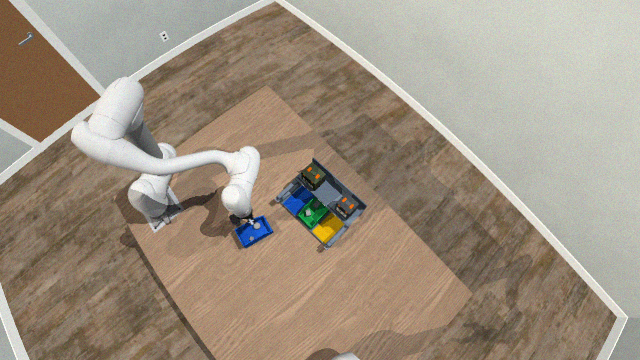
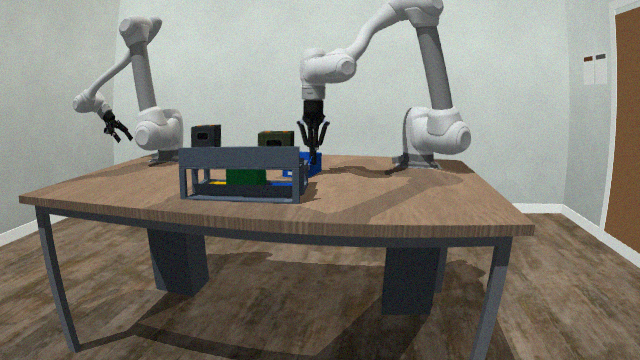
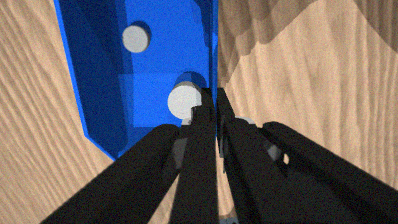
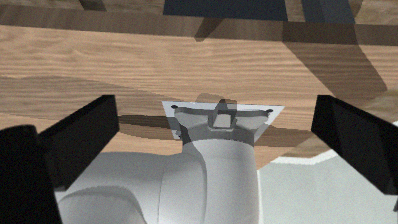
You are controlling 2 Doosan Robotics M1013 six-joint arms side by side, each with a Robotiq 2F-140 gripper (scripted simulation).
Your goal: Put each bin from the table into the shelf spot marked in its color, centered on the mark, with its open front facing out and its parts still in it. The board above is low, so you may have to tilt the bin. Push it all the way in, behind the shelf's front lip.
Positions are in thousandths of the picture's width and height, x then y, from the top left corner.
Labels:
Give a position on a blue bin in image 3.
305,431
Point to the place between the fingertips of the right gripper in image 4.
At 539,502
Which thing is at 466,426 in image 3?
A round part.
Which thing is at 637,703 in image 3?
The left gripper.

